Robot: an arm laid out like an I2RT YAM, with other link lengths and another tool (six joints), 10 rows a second.
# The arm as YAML. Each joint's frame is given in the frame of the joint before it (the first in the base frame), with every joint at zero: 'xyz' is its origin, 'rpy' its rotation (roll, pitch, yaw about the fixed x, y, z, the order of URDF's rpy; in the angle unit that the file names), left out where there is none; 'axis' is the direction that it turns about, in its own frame. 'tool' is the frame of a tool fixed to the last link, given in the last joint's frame.
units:
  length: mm
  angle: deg
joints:
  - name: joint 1
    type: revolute
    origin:
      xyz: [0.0, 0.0, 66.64]
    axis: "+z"
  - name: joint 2
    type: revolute
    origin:
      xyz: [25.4, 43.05, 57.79]
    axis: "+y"
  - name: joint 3
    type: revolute
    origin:
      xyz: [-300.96, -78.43, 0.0]
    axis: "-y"
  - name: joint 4
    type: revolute
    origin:
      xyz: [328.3, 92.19, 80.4]
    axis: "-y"
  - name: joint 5
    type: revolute
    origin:
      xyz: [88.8, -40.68, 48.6]
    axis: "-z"
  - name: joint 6
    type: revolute
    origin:
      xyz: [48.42, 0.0, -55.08]
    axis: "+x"
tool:
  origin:
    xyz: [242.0, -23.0, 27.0]
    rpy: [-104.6, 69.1, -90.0]
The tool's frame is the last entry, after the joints.
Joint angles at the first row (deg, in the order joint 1, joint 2, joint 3, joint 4, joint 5, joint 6):
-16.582 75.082 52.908 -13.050 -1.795 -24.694
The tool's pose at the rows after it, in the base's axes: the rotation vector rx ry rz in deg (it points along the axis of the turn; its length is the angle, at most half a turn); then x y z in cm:
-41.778, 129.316, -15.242, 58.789, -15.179, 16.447
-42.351, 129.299, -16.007, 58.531, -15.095, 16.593
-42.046, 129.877, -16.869, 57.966, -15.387, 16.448
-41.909, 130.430, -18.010, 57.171, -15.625, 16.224
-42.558, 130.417, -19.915, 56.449, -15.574, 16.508
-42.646, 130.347, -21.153, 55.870, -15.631, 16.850
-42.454, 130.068, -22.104, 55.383, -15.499, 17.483
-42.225, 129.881, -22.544, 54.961, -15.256, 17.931
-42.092, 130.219, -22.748, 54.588, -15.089, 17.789
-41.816, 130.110, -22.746, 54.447, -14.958, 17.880
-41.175, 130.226, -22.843, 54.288, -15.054, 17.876
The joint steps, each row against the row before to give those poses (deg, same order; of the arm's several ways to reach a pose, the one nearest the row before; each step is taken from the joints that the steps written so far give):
0.042 0.239 -0.051 -0.373 -1.231 0.008
0.192 -0.679 -0.422 -0.112 0.452 -0.567
0.001 -0.828 -0.729 -0.252 0.887 -0.152
0.053 -1.329 -1.305 -0.101 1.039 -0.337
0.473 -1.812 -1.324 0.002 1.360 -0.871
0.198 -1.461 -0.875 -0.154 0.863 -0.396
0.439 -1.520 -0.516 -0.439 0.871 0.054
0.464 -1.267 -0.400 -0.538 0.637 0.271
0.423 -0.668 -0.482 -0.403 0.667 0.228
0.226 -0.451 -0.266 -0.050 0.220 0.330
0.088 -0.266 -0.224 0.000 0.379 0.454

